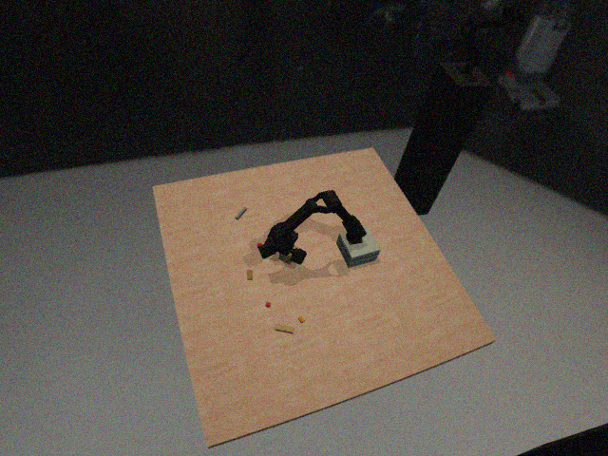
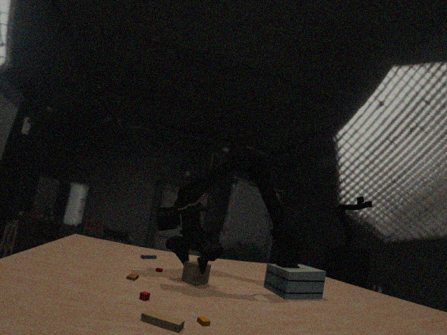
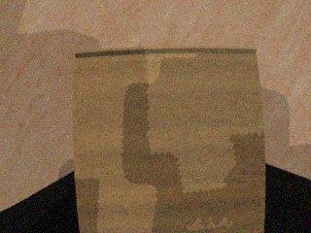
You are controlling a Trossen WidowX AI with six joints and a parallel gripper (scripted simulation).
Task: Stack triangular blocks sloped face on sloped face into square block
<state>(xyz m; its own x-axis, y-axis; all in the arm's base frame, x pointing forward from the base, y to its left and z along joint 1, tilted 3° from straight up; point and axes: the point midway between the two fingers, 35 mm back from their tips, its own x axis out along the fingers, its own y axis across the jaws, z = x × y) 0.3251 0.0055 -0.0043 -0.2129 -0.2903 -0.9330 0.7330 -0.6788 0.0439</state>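
Now: gripper tip 1 cm short of the tan triangular block, 1 cm to the right of it and 1 cm below it. Also, from my gripper tip: grey bar 17 cm ahead, 30 cm to the right, 3 cm below; then red cube 14 cm ahead, 22 cm to the left, 3 cm below; then orange cube 1 cm ahead, 32 cm to the left, 3 cm below.
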